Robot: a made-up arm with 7 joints. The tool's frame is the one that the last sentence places. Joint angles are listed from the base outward.
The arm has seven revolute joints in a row. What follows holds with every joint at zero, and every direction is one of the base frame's.
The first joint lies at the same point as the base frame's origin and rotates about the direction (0, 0.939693, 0.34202).
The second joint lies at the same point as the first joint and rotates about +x.
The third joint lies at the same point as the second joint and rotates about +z.
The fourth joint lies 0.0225 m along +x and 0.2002 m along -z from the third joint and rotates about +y.
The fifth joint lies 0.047 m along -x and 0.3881 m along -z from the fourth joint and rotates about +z.
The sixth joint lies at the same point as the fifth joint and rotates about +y.
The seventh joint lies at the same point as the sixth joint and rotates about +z.
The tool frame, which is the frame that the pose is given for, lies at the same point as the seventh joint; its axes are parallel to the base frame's.
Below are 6 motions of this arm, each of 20 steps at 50 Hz.
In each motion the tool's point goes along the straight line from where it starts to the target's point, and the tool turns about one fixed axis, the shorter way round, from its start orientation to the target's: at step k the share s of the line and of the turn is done. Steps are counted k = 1, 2, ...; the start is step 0. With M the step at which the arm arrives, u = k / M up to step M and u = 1 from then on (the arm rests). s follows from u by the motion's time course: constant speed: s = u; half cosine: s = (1 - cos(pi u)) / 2; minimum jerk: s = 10 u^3 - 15 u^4 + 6 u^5.
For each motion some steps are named. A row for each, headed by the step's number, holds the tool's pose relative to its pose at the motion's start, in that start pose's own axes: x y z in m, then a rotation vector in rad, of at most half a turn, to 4 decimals.
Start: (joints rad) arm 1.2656 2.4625 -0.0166 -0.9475 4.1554 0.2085 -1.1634
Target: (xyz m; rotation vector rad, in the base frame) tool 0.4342 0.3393 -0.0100 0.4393 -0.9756 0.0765
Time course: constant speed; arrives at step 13
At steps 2, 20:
2: 0.0088 -0.0252 0.0039 -0.0311 -0.0184 -0.0816
20: 0.0571 -0.1637 0.0253 -0.2024 -0.1195 -0.5302

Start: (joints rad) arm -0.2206 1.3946 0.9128 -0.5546 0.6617 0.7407 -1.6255
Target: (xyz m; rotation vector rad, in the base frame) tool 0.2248 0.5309 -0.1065 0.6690 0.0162 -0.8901
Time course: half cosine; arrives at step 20
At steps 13, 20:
13: 0.0448 -0.1268 -0.0576 -0.3920 -0.0335 -0.4193
20: 0.0617 -0.1744 -0.0793 -0.5392 -0.0460 -0.5767

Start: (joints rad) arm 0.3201 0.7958 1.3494 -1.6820 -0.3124 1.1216 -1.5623
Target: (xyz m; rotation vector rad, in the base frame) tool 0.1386 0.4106 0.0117 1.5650 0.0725 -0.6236
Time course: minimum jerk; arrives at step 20
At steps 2, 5, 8, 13, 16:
2: 0.0009 -0.0005 0.0003 0.0032 -0.0046 0.0013
5: 0.0105 -0.0064 0.0034 0.0384 -0.0553 0.0156
8: 0.0323 -0.0197 0.0105 0.1177 -0.1696 0.0478
13: 0.0779 -0.0476 0.0253 0.2837 -0.4086 0.1152
16: 0.0960 -0.0586 0.0311 0.3494 -0.5033 0.1419

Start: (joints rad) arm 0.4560 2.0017 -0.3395 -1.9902 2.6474 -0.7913 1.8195
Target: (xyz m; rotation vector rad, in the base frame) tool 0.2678 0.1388 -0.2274 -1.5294 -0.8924 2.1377
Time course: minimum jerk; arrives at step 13
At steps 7, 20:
7: -0.0110 0.0182 0.0166 0.0320 0.0723 -0.0129
20: -0.0192 0.0319 0.0291 0.0560 0.1264 -0.0225

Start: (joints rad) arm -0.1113 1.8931 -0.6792 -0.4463 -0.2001 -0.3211 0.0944
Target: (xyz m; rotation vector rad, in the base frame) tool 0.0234 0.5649 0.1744 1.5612 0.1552 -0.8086
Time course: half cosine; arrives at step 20
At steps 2, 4, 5, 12, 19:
2: -0.0025 -0.0003 0.0017 -0.0005 0.0052 0.0037
4: -0.0097 -0.0013 0.0066 -0.0021 0.0204 0.0143
5: -0.0149 -0.0020 0.0101 -0.0032 0.0313 0.0219
12: -0.0665 -0.0091 0.0453 -0.0142 0.1401 0.0978
19: -0.1010 -0.0139 0.0688 -0.0215 0.2127 0.1484

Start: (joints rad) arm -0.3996 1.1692 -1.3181 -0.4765 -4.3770 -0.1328 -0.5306
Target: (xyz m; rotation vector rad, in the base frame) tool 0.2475 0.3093 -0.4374 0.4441 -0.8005 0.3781
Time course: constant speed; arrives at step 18
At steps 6, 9, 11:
6: -0.0065 -0.0610 0.0020 -0.0479 0.0015 0.1667
9: -0.0098 -0.0915 0.0030 -0.0718 0.0023 0.2501
11: -0.0119 -0.1119 0.0037 -0.0878 0.0028 0.3057

